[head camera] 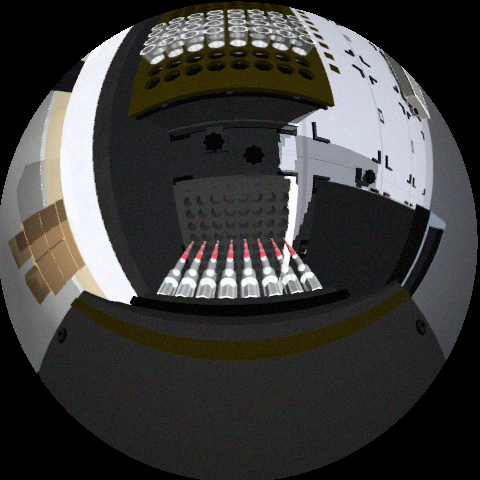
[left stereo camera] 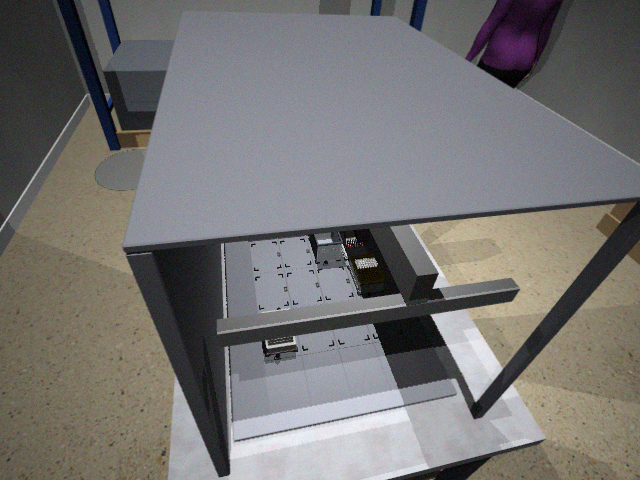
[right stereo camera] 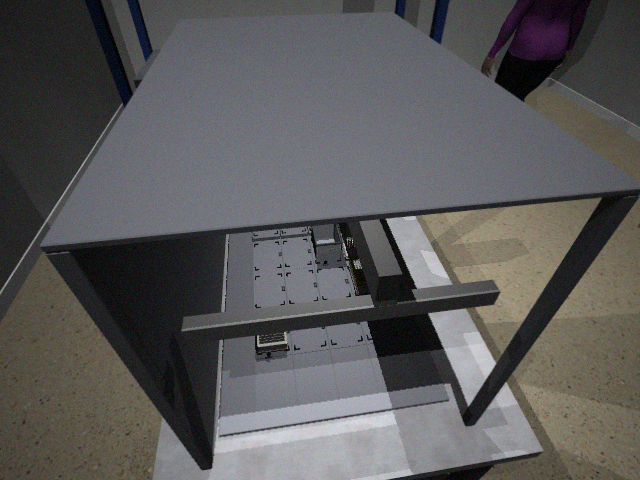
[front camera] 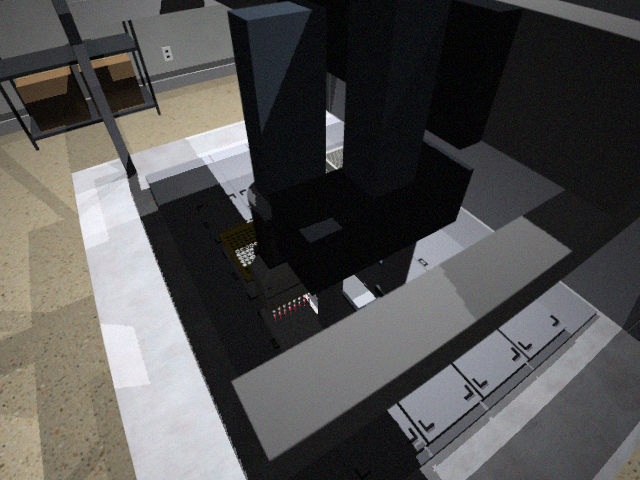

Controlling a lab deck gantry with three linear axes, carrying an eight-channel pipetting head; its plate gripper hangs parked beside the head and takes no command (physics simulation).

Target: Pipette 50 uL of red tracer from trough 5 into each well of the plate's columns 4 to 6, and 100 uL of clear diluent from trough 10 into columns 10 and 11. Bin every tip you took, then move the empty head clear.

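The pipetting head (front camera: 361, 227) (head camera: 240, 400) carries a row of eight tips (front camera: 290, 307) (head camera: 230, 272) (left stereo camera: 354, 243) with red liquid in their lower ends. The tips point down over the shaded plate (front camera: 297, 328) (head camera: 235, 184); wells beyond them look grey. Whether the tip ends are inside wells cannot be told. The parked plate gripper (front camera: 361, 297) hangs beside the head, its dark paddles apart, nothing seen between. The yellow tip rack (head camera: 230, 85) (front camera: 237, 235) (left stereo camera: 369, 279) has empty holes nearest the plate and clear tips behind. The trough reservoir (left stereo camera: 281, 349) (right stereo camera: 272, 348) is at the far deck corner.
The tip bin (left stereo camera: 329, 254) (right stereo camera: 329, 253) stands beside the plate and rack, its pale inside partly showing below the head in the front view. A grey beam (front camera: 403, 330) crosses the front view. The deck hood (left stereo camera: 361, 113) (right stereo camera: 336, 118) hides part of the deck.
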